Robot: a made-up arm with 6 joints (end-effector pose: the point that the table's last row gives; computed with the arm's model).
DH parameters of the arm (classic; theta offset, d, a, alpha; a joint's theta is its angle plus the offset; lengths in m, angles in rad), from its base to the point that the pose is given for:
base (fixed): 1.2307 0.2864 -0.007 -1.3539
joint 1: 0 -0.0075 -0.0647 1.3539
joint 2: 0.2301 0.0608 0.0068 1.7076
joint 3: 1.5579 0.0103 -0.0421 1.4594
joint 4: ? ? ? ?
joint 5: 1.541 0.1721 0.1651 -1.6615
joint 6: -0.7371 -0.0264 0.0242 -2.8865
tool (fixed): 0.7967 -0.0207 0 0
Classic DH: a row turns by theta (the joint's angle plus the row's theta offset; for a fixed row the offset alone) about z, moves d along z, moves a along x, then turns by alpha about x.
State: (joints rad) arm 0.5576 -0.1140 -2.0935 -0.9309 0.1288 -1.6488
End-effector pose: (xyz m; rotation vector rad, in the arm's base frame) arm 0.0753 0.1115 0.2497 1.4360 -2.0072 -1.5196
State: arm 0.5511 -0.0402 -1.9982 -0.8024 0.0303 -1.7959
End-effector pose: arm 0.0789 0.1220 0.2652 1.4654 -2.0617 -1.4058
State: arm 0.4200 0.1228 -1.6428 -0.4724 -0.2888 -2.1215
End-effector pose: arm 0.0959 0.1371 0.3329 1.5285 -2.3163 -1.3805
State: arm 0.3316 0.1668 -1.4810 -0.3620 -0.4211 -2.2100
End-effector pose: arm 0.1048 0.1305 0.3647 -1.4281 2.3076 1.4055
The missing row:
joint 4: -0.1408 0.0235 0.0492 -1.3522
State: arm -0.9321 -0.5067 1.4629 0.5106 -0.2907 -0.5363
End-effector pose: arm 0.1916 -0.1125 0.1246 2.1570 -1.0074 0.0012
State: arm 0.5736 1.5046 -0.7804 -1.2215 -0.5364 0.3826
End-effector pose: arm -0.0645 0.0156 0.5963 0.3460 -1.4467 1.5905
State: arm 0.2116 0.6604 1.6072 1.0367 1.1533 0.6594
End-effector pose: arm -0.1395 0.1802 0.2943 1.3540 2.5148 -0.2883
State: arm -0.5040 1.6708 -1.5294 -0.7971 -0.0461 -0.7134
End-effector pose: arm -0.2220 -0.0156 0.4098 -1.6501 -1.7263 1.8574
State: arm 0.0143 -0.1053 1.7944 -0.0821 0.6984 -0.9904
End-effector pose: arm 0.2042 -0.0570 0.2441 2.0893 -1.6284 0.2374
